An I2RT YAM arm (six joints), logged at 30 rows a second.
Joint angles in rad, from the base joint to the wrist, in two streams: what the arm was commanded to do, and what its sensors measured. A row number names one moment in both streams.
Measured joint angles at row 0:
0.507 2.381 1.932 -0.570 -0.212 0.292
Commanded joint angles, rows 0 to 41:
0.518 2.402 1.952 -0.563 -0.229 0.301
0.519 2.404 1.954 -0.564 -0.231 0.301
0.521 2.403 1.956 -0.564 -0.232 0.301
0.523 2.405 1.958 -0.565 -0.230 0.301
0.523 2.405 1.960 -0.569 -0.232 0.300
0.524 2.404 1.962 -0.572 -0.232 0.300
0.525 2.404 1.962 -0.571 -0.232 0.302
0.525 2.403 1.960 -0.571 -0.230 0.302
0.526 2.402 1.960 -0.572 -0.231 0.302
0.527 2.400 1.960 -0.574 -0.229 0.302
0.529 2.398 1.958 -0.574 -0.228 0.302
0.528 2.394 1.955 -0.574 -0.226 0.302
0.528 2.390 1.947 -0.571 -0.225 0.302
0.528 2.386 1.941 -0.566 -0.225 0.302
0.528 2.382 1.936 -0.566 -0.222 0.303
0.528 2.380 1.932 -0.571 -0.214 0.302
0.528 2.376 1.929 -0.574 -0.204 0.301
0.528 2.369 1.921 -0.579 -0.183 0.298
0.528 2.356 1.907 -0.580 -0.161 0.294
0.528 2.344 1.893 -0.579 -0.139 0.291
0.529 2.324 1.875 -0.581 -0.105 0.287
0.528 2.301 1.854 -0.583 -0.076 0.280
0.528 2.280 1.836 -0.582 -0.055 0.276
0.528 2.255 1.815 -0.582 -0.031 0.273
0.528 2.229 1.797 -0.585 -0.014 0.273
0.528 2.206 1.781 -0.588 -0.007 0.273
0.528 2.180 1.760 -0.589 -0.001 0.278
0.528 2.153 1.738 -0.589 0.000 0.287
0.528 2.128 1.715 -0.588 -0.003 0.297
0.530 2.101 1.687 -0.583 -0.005 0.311
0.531 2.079 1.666 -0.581 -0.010 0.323
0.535 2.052 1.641 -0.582 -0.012 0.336
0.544 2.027 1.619 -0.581 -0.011 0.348
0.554 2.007 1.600 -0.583 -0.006 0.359
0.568 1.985 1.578 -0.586 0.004 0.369
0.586 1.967 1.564 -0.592 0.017 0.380
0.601 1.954 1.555 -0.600 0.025 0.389
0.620 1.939 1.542 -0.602 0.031 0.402
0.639 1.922 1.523 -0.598 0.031 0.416
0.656 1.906 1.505 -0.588 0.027 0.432
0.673 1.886 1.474 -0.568 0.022 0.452
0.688 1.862 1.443 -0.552 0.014 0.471
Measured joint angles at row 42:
0.650 1.908 1.505 -0.567 0.009 0.405
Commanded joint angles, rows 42 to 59:
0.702 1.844 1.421 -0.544 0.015 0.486
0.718 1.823 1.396 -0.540 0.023 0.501
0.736 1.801 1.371 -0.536 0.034 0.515
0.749 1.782 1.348 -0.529 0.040 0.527
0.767 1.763 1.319 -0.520 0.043 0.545
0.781 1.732 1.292 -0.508 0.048 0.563
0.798 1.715 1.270 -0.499 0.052 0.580
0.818 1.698 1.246 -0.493 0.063 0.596
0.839 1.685 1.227 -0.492 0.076 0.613
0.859 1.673 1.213 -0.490 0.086 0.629
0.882 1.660 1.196 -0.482 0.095 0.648
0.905 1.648 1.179 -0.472 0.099 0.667
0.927 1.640 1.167 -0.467 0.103 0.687
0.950 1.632 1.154 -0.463 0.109 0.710
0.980 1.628 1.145 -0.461 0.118 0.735
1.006 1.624 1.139 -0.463 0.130 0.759
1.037 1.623 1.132 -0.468 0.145 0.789
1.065 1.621 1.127 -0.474 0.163 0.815
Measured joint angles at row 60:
1.011 1.640 1.150 -0.483 0.103 0.711
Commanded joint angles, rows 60 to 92:
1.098 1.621 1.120 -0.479 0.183 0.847
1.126 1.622 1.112 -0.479 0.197 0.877
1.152 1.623 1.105 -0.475 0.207 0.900
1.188 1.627 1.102 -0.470 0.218 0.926
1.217 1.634 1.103 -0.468 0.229 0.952
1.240 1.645 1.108 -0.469 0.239 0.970
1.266 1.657 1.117 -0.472 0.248 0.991
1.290 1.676 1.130 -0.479 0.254 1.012
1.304 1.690 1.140 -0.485 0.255 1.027
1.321 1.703 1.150 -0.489 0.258 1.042
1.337 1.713 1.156 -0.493 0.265 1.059
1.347 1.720 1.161 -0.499 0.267 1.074
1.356 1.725 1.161 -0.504 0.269 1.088
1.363 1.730 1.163 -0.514 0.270 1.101
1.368 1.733 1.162 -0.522 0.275 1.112
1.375 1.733 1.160 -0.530 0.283 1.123
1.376 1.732 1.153 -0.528 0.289 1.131
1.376 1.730 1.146 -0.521 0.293 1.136
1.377 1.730 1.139 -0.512 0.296 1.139
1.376 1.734 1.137 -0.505 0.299 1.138
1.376 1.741 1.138 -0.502 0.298 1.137
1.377 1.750 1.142 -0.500 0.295 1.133
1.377 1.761 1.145 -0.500 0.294 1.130
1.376 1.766 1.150 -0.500 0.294 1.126
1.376 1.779 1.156 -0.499 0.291 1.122
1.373 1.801 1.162 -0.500 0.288 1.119
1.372 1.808 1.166 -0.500 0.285 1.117
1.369 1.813 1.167 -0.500 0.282 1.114
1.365 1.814 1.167 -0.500 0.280 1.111
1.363 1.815 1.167 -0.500 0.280 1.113
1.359 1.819 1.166 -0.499 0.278 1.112
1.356 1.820 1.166 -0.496 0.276 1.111
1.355 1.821 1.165 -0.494 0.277 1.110
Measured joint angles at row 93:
1.364 1.813 1.149 -0.497 0.266 1.113
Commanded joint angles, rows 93 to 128:
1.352 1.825 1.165 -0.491 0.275 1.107
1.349 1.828 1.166 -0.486 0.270 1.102
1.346 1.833 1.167 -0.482 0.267 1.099
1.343 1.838 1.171 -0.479 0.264 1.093
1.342 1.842 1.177 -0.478 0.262 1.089
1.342 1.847 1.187 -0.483 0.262 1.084
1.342 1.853 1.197 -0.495 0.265 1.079
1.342 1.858 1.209 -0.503 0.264 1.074
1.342 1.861 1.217 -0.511 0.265 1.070
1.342 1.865 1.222 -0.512 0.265 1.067
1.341 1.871 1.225 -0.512 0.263 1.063
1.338 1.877 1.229 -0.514 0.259 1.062
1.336 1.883 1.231 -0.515 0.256 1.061
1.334 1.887 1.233 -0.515 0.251 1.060
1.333 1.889 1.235 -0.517 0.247 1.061
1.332 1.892 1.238 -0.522 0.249 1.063
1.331 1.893 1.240 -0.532 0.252 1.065
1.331 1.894 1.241 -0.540 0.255 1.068
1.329 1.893 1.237 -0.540 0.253 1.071
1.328 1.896 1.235 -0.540 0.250 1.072
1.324 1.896 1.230 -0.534 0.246 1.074
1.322 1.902 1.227 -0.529 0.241 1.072
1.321 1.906 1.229 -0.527 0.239 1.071
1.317 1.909 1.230 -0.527 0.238 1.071
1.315 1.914 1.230 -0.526 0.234 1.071
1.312 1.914 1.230 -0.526 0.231 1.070
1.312 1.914 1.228 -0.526 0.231 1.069
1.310 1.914 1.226 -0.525 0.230 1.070
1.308 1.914 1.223 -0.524 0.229 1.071
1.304 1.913 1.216 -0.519 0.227 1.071
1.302 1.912 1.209 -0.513 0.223 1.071
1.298 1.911 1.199 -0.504 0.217 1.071
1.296 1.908 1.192 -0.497 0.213 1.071
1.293 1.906 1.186 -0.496 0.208 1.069
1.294 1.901 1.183 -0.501 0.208 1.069
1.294 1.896 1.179 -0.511 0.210 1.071
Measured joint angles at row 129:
1.304 1.888 1.217 -0.482 0.224 1.074
